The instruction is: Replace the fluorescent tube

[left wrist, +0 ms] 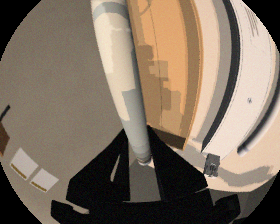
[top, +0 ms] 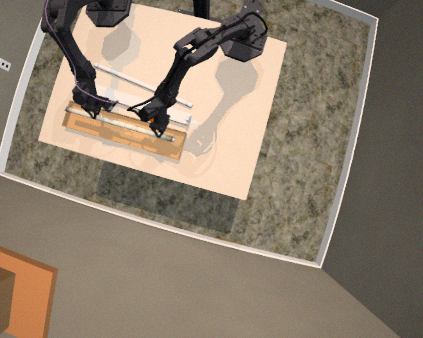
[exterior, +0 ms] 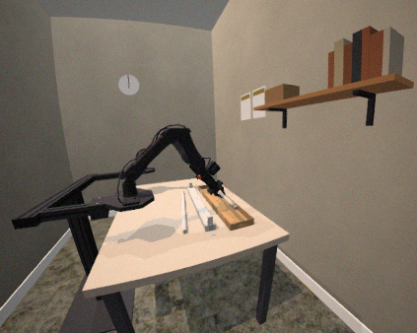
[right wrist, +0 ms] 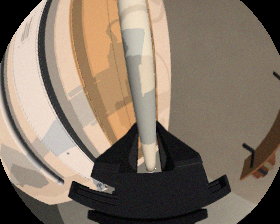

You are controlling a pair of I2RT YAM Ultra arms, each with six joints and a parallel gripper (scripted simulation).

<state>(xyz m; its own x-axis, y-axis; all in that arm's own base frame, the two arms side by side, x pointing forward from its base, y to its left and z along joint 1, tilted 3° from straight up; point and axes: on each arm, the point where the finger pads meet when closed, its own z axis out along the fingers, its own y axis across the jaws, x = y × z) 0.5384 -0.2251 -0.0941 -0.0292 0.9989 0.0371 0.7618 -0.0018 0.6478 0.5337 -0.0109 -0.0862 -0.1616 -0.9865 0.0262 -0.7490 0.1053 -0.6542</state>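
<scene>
Now: right hand 12 cm to the right of the carton, 9 cm above it and 2 cm short of it. From my right hand the other things lie so: light fixture 13 cm to the left, 13 cm behind, 6 cm below; then LED tube 24 cm behind, 14 cm to the left, 10 cm below; then old fluorescent tube 12 cm to the left.
</scene>
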